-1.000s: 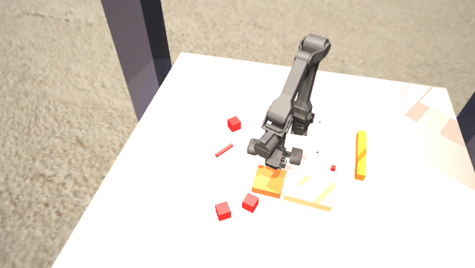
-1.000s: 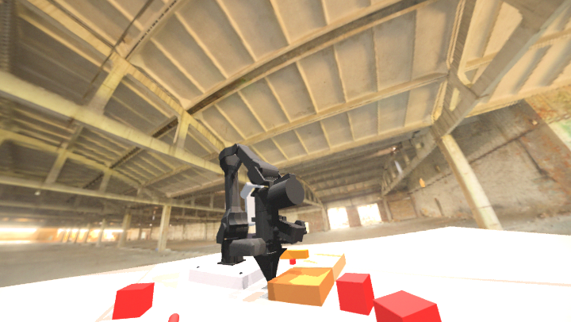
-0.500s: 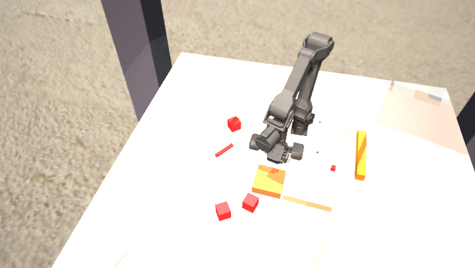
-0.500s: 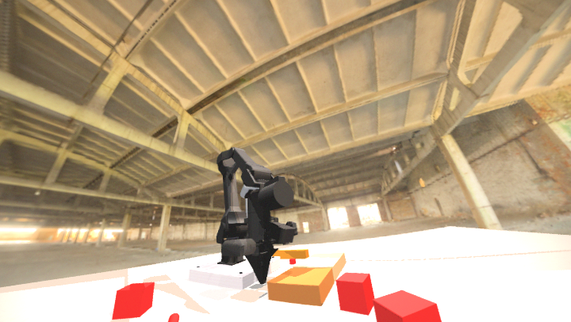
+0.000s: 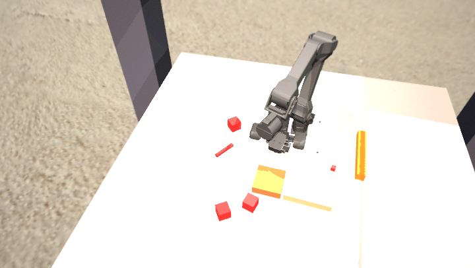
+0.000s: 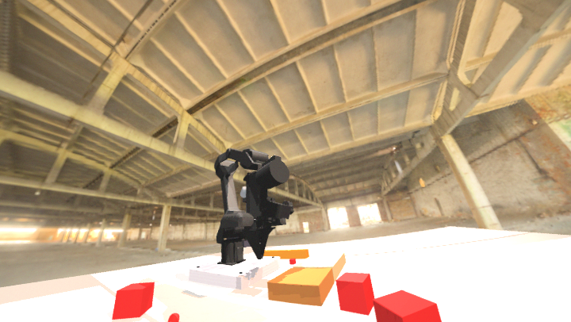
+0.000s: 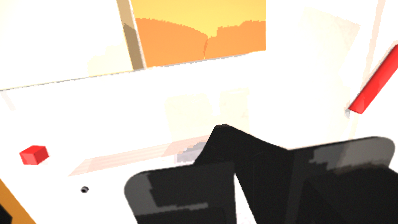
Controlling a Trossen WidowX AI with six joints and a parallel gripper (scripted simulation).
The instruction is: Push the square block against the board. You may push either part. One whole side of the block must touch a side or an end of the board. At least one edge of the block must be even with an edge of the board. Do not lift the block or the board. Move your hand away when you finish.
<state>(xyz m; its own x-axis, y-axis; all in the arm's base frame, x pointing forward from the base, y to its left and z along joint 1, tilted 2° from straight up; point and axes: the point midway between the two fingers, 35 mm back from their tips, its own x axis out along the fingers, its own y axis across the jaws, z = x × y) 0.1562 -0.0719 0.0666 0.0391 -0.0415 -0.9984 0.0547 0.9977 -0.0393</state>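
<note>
My gripper tip is 100 mm short of the square block and 40 mm above it. Also, from my gripper tip: red rod 190 mm to the right, 50 mm below, 10 mm behind; small red cube 210 mm to the left, 50 mm below, 10 mm behind; long yellow bar 310 mm to the left, 100 mm behind, 40 mm below.
</note>
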